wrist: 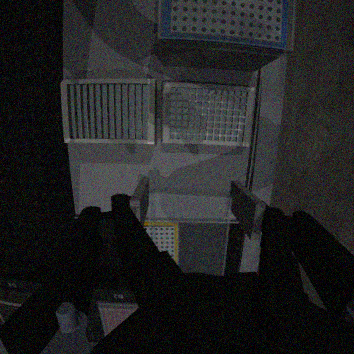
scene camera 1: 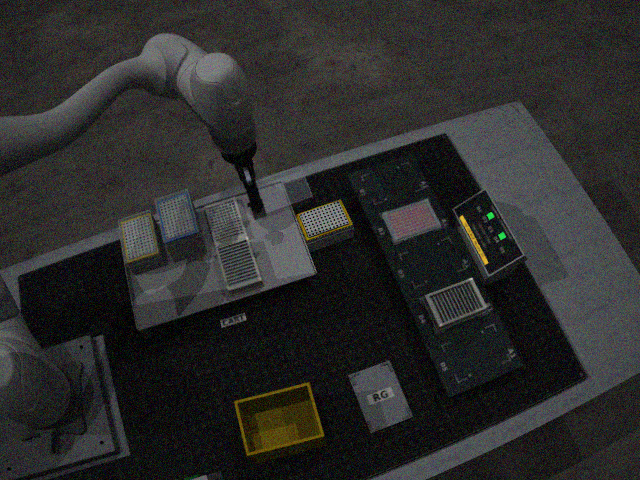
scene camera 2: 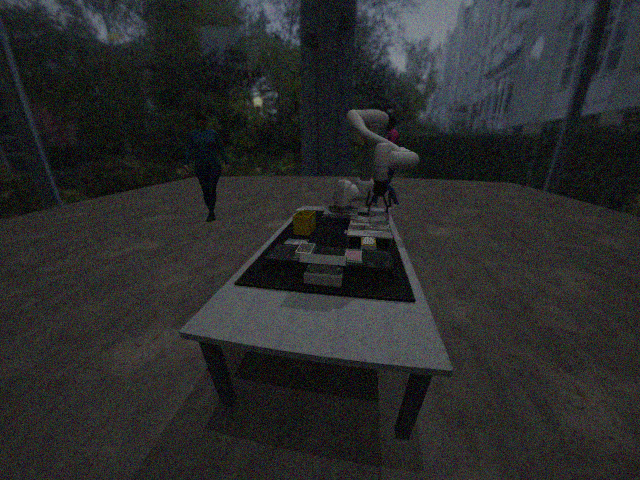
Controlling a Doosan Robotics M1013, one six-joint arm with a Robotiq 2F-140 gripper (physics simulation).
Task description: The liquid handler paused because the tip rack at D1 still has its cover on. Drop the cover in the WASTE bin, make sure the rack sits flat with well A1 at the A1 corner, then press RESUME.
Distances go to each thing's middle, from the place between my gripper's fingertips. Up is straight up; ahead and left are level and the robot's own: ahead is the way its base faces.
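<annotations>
The pink-topped rack (scene camera 1: 418, 218) is 80 mm to the right of my hand and 100 mm below it, and the pink-topped rack is also 370 mm ahead of my hand.
</annotations>
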